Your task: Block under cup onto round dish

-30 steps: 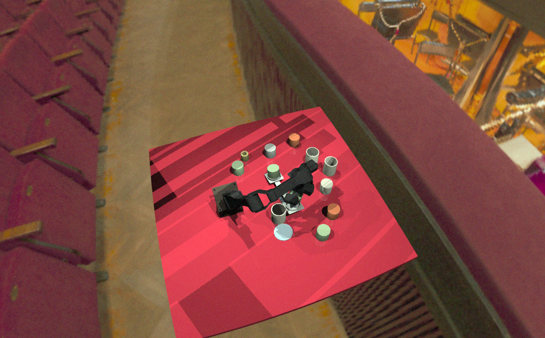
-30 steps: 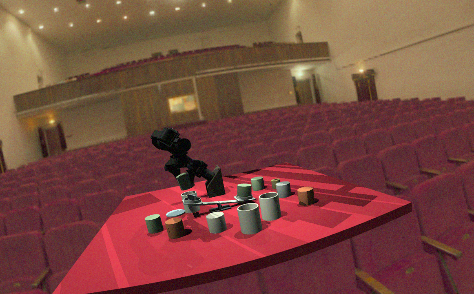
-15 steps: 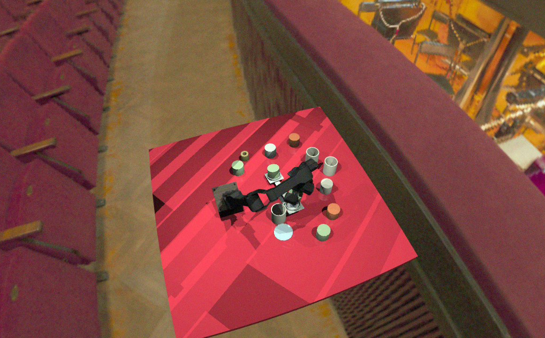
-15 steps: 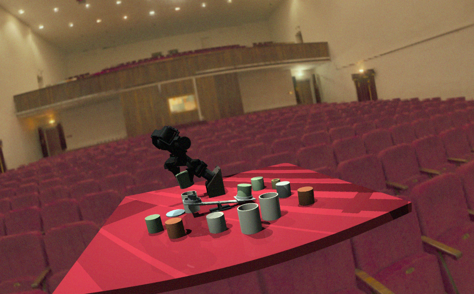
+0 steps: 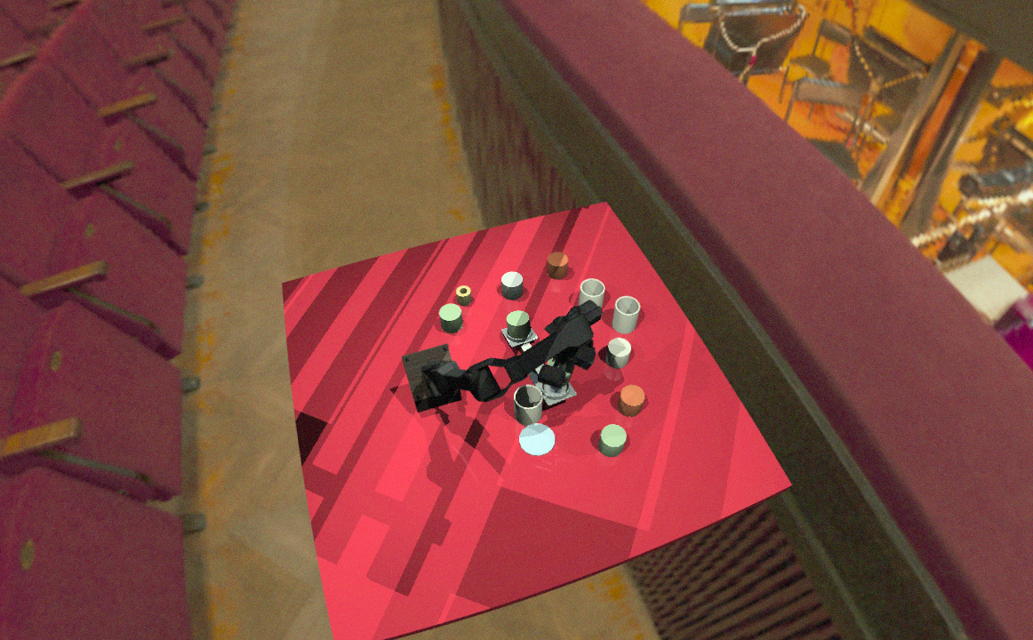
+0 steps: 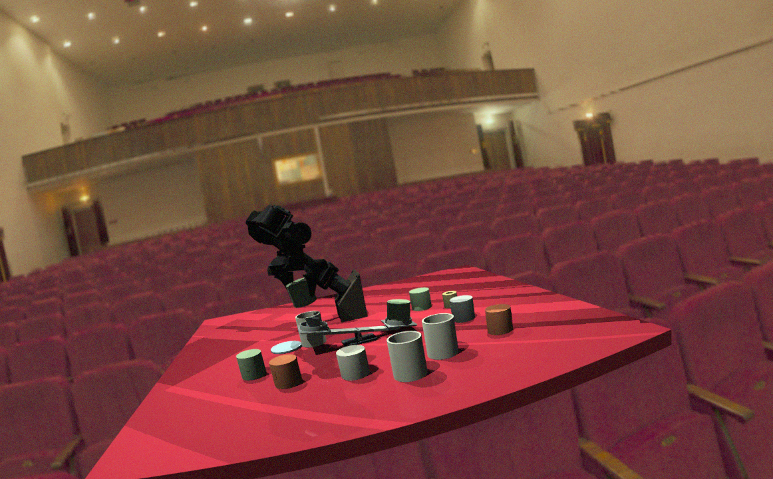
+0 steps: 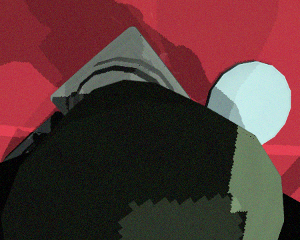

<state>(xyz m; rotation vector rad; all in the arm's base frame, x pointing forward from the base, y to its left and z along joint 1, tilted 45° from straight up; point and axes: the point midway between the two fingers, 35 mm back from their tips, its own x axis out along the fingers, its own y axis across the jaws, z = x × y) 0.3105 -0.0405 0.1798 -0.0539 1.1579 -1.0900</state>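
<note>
Now: the grey block 80 mm below my gripper tip and 10 mm to the left of it. The rest, counted from my gripper tip: pale blue round dish (170 mm below, 90 mm to the right, 90 mm behind).
</note>
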